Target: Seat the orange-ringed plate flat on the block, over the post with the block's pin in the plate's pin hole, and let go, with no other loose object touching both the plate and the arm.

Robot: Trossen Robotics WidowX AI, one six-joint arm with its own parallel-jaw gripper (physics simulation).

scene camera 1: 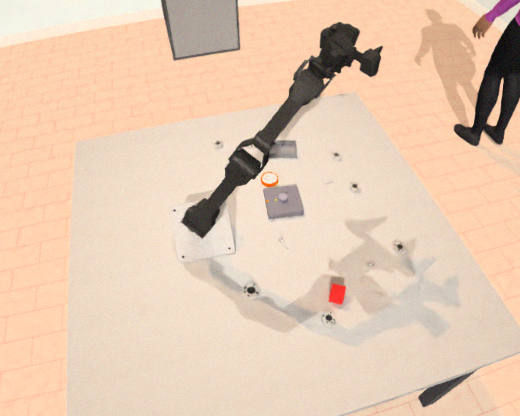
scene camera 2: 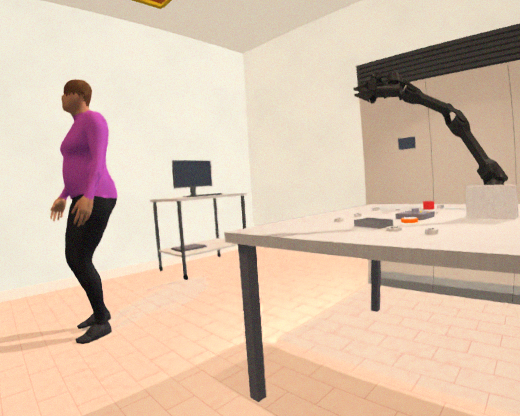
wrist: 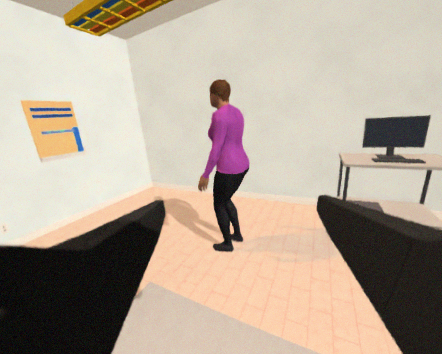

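Where they show: gripper, between the fingertips: (scene camera 1: 369, 40) (scene camera 2: 354, 92) (wrist: 240, 205); arm's base, origin of its link: (scene camera 1: 198, 221) (scene camera 2: 494, 195).
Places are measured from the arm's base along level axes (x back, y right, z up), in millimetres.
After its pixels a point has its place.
Observation:
The orange-ringed plate (scene camera 1: 269, 179) {x -267, y -208, z -73 mm} (scene camera 2: 409, 220) {x -254, y -254, z -77 mm} lies on the table beside the block, off it, with its pale face up. The dark grey block (scene camera 1: 293, 207) {x -326, y -62, z -62 mm} (scene camera 2: 415, 215) {x -268, y -166, z -68 mm} lies flat on the table. Its round post (scene camera 1: 283, 197) {x -296, y -98, z -45 mm} stands uncovered, with a small yellow spot and an orange spot beside it; which of these is the pin is too small to tell. My gripper (scene camera 1: 376, 60) (scene camera 2: 356, 92) {x -530, y -163, z 488 mm} (wrist: 240, 205) {x -530, y -163, z 488 mm} is open and empty, high above the table and well away from the plate and block, with its fingers spread wide. The plate's pin hole is too small to make out.
A dark grey tray (scene camera 1: 286, 149) {x -361, y -386, z -84 mm} (scene camera 2: 373, 223) {x -309, y -425, z -69 mm} lies near the plate, partly behind the arm in scene camera 1. A red cube (scene camera 1: 337, 294) {x -387, y 296, z -46 mm} (scene camera 2: 428, 205) {x -385, y 262, z -66 mm} and several small round pieces are scattered about. A person (scene camera 2: 90, 155) (wrist: 230, 140) stands beyond the table (scene camera 1: 125, 325) {x 240, y 289, z -86 mm}.

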